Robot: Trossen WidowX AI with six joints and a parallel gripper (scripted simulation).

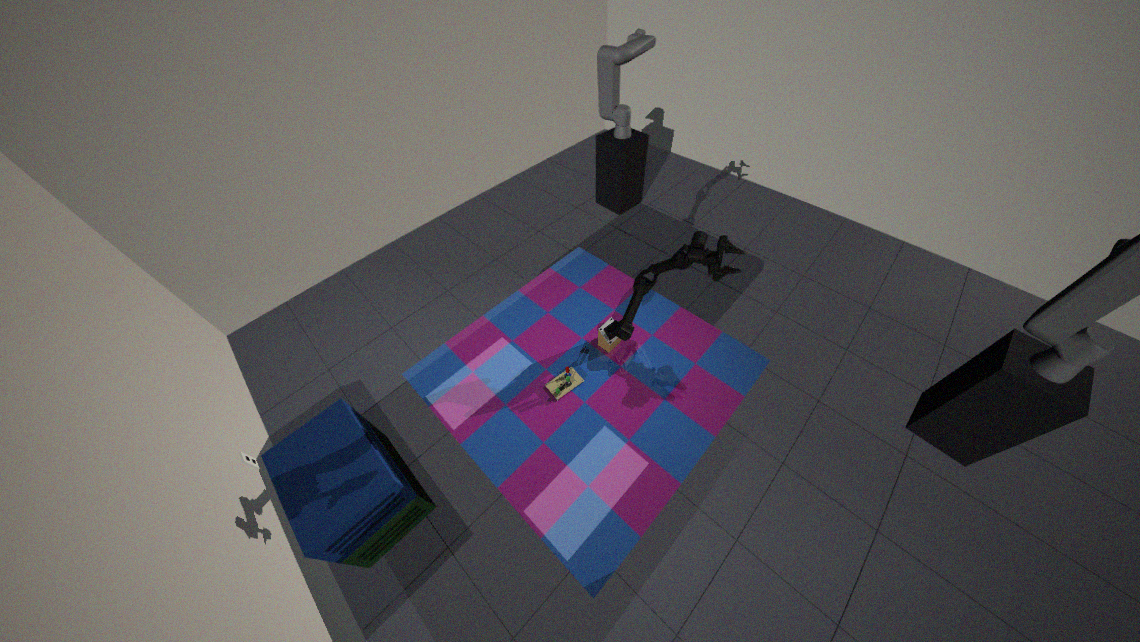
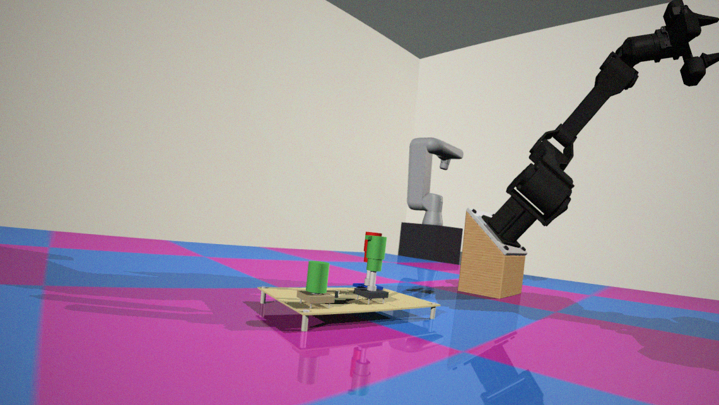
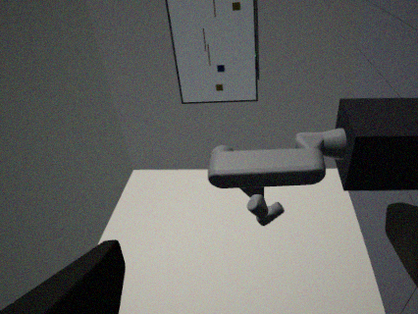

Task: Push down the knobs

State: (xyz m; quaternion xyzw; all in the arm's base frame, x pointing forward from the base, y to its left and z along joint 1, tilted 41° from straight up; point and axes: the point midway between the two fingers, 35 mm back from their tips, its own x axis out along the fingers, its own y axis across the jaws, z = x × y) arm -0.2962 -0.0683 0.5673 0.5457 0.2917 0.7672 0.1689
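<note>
Right now the red knob is 63 cm ahead of my gripper tip, 50 cm below it and 36 cm to the right of it. Also, from my gripper tip: green knob 66 cm ahead, 49 cm below, 32 cm to the right.
</note>
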